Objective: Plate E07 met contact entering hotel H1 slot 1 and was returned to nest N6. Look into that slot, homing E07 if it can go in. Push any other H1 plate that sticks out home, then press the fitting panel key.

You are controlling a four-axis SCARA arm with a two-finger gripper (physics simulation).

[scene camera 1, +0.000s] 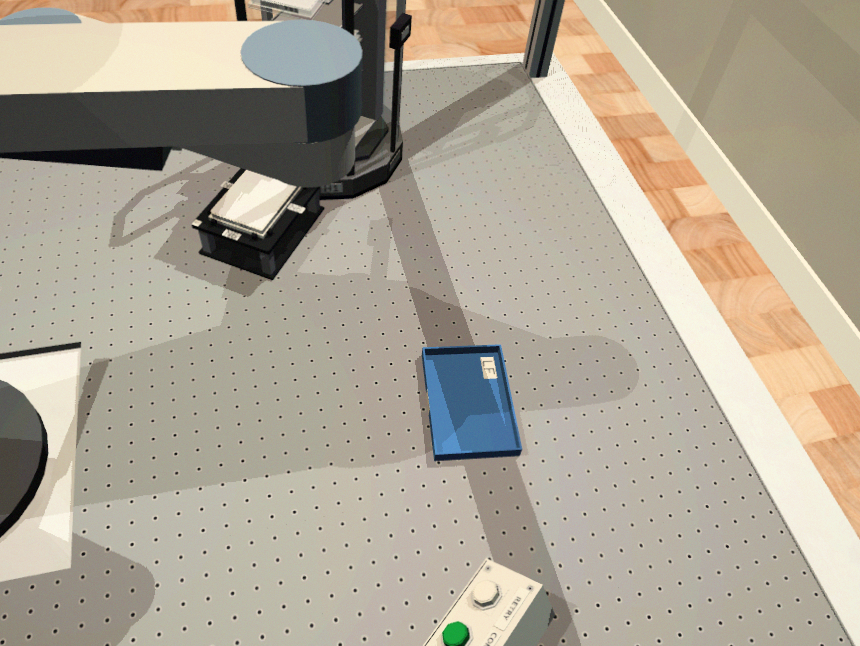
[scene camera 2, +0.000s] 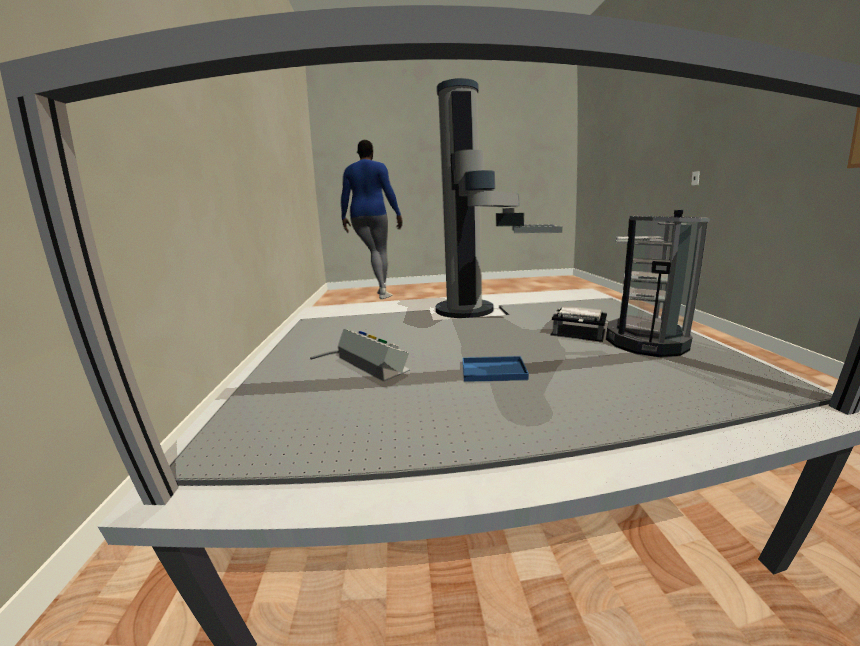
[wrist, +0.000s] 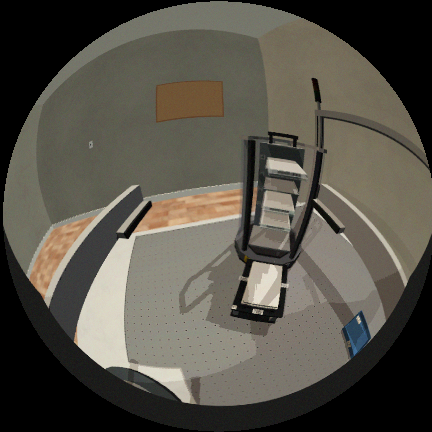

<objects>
One and the same spot on a plate rack tower: (scene camera 1: 378, 139) is (wrist: 302, 239). One and the same spot on a button box: (scene camera 1: 496, 598) is (scene camera 2: 390, 345).
</objects>
